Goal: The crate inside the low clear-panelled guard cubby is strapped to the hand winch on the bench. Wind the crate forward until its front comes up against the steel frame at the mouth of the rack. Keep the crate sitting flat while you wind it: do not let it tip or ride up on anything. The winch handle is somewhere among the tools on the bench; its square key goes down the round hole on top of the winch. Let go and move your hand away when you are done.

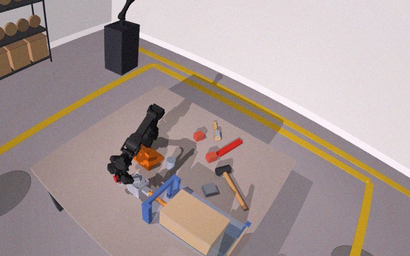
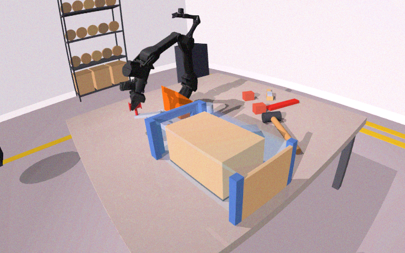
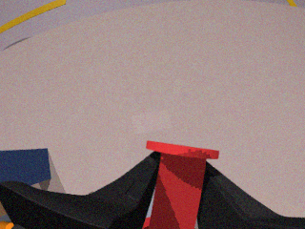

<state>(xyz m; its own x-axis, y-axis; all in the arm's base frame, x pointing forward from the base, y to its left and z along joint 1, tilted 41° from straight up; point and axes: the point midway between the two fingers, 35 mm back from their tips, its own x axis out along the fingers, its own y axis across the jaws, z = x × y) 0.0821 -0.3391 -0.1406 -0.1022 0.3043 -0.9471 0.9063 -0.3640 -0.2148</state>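
My gripper tip is now 50 mm to the right of the winch handle, 30 mm short of it and 30 mm above it. The rest, counted from my gripper tip: red knob (20 mm to the left, 10 mm ahead); then grey hand winch (100 mm below, 90 mm to the left, 50 mm ahead); then blue steel frame (230 mm ahead, 80 mm to the left, 30 mm below).
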